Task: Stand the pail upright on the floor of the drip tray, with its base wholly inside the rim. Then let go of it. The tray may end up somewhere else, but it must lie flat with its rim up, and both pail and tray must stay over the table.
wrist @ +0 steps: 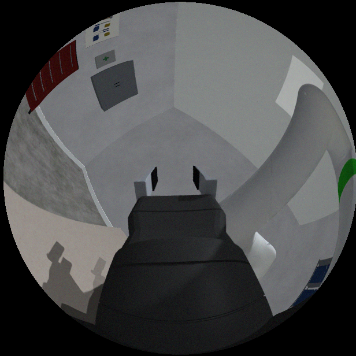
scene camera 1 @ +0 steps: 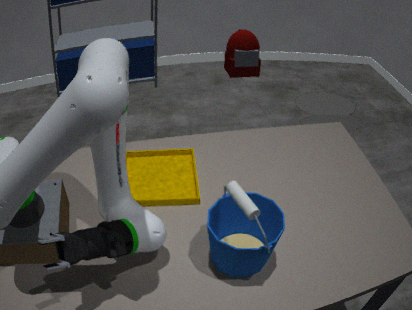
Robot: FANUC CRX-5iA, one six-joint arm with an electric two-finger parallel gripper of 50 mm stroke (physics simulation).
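Seen in the pictures: gripper, between the fingertips: point(scene camera 1: 42, 255); arm's base, origin of its link: point(scene camera 1: 25, 210).
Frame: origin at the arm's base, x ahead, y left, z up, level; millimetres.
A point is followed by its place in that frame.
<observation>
A blue pail point(scene camera 1: 240, 257) {x 533, y -370, z 21 mm} stands upright on the table at the right in the scene view, with pale yellow material inside. Its wire handle with a white grip point(scene camera 1: 243, 200) {x 556, y -307, z 157 mm} lies over the rim. The yellow drip tray point(scene camera 1: 162, 177) {x 499, y 95, z -97 mm} lies flat with its rim up, behind and to the left of the pail, apart from it; the arm hides its left part. My gripper point(scene camera 1: 56, 251) {x 75, y -320, z 164 mm} point(wrist: 174, 173) is open and empty. It points left, away from pail and tray, above the table's front left part. Pail and tray do not show in the wrist view.
The table point(scene camera 1: 310, 200) {x 904, y -193, z -101 mm} point(wrist: 45, 220) carries a brown-sided box or base point(scene camera 1: 64, 210) {x 135, y 12, z -51 mm} with a grey top at the left, close behind the gripper. The white arm point(scene camera 1: 107, 165) {x 296, y -105, z 179 mm} point(wrist: 280, 170) reaches down beside the tray. A shelf rack point(scene camera 1: 155, 60) and a red welding helmet point(scene camera 1: 242, 47) are beyond the table.
</observation>
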